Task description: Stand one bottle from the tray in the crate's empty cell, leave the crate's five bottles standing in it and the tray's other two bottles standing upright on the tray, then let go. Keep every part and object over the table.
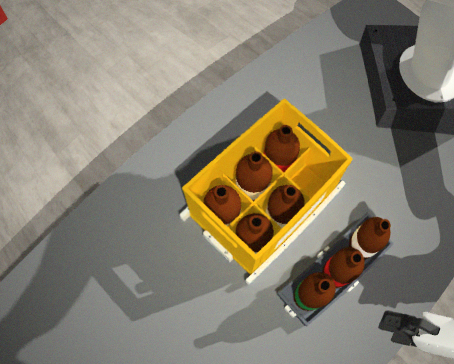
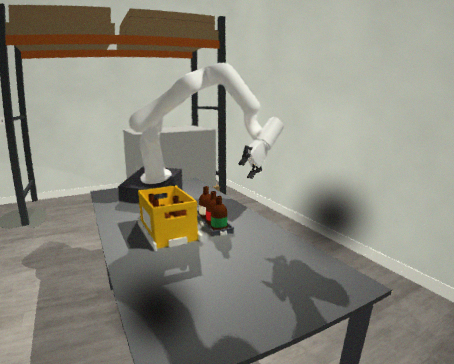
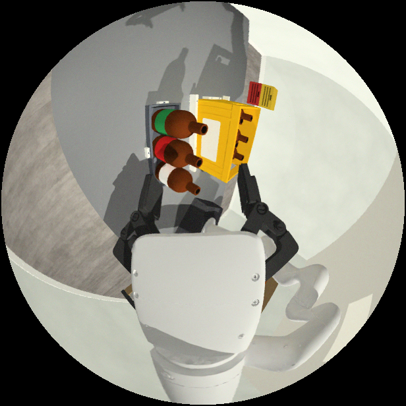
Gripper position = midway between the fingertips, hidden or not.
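Observation:
My gripper (image 3: pixel 195 175). Green-labelled bottle (image 1: pixel 318 289) and (image 3: pixel 178 123). White-labelled bottle (image 1: pixel 373 235) and (image 3: pixel 178 179).

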